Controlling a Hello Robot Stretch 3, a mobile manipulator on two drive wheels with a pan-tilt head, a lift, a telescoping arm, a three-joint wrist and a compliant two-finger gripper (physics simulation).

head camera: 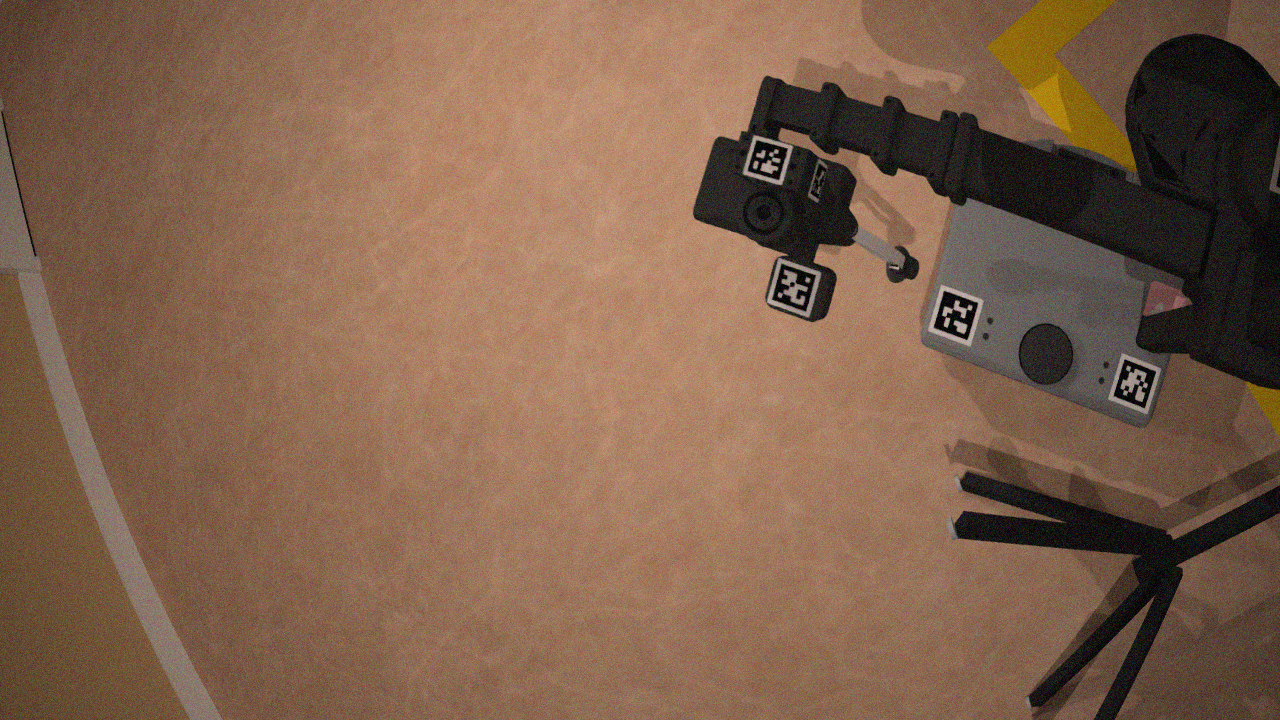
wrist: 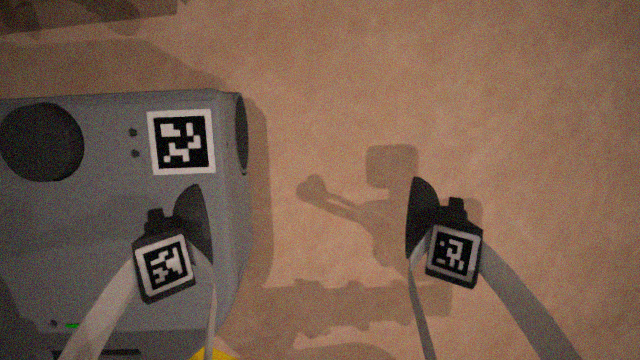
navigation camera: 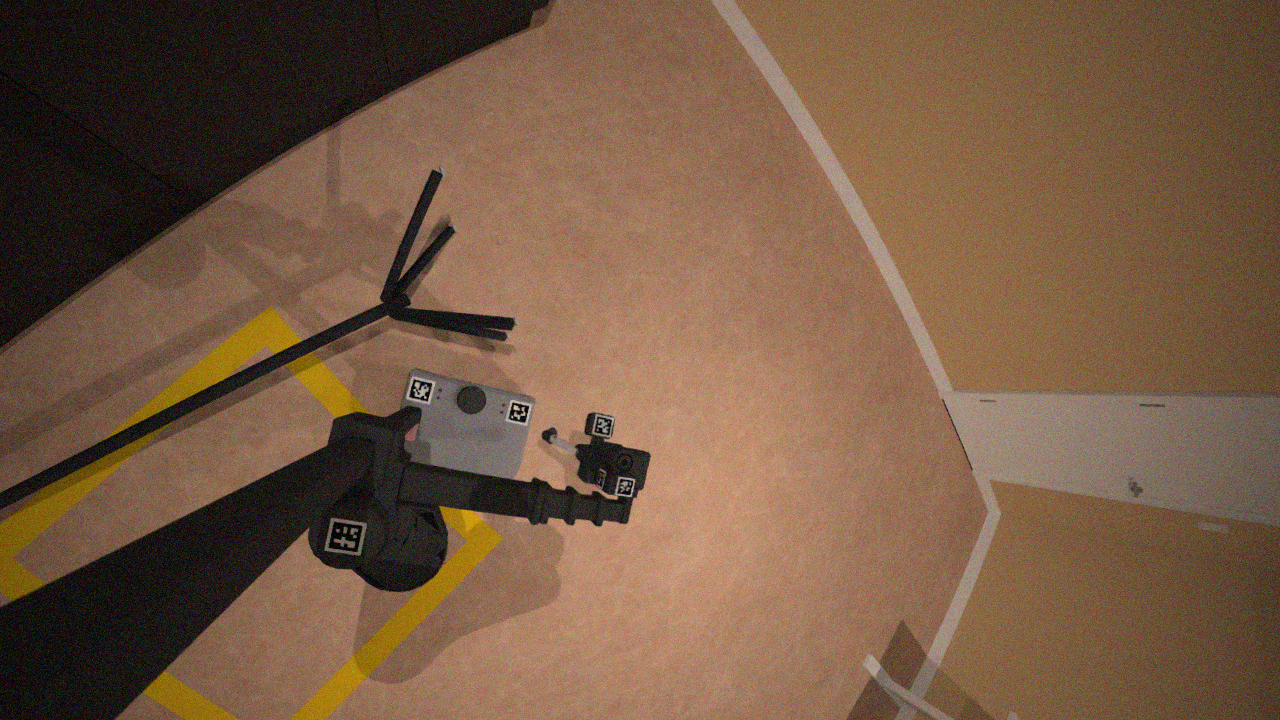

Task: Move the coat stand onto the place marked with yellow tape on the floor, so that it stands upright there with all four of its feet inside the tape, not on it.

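Pixels of known places: gripper, fingertip midpoint: (head camera: 857, 251) (wrist: 307, 209) (navigation camera: 569, 438); robot's base, origin of the base link: (head camera: 1043, 350) (wrist: 126, 136) (navigation camera: 470, 398).
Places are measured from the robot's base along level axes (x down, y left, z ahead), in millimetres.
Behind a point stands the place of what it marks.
Note:
The black coat stand (head camera: 1056, 532) {x -323, y 76, z 178 mm} (navigation camera: 393, 304) {x -199, y 246, z 188 mm} lies on its side. Its four splayed feet are outside the tape, beside my base, and its pole runs down-left in the navigation view, along and over one side of the yellow tape outline (head camera: 1047, 35) {x -1, y -105, z -460 mm} (navigation camera: 326, 385) {x -1, y 397, z -58 mm} (wrist: 212, 354) {x -1, y -87, z -352 mm}. The pole's top is out of view. Part of the tape is hidden under my base and mast. My gripper (head camera: 850, 277) {x -312, y -245, z -29 mm} (navigation camera: 574, 429) {x -312, y -245, z -29 mm} (wrist: 307, 209) {x -312, y -245, z -29 mm} is open and empty, above bare floor outside the tape, across my base's corner from the feet. The stand does not show in the wrist view.
My grey base (head camera: 1047, 277) {x -161, y -26, z -86 mm} (navigation camera: 474, 438) {x -160, y -31, z -94 mm} (wrist: 200, 200) covers a tape edge. A large dark cabinet (navigation camera: 223, 80) {x -374, y 680, z 509 mm} stands beyond the coat stand. Tan walls with white skirting (head camera: 116, 537) {x -54, y -1889, z 1162 mm} (navigation camera: 859, 214) {x -52, y -1586, z 1362 mm} and a white door (navigation camera: 1074, 447) {x -669, y -3065, z 379 mm} are opposite. A white-framed item (navigation camera: 904, 694) {x -149, y -2583, z -1230 mm} is at lower right.

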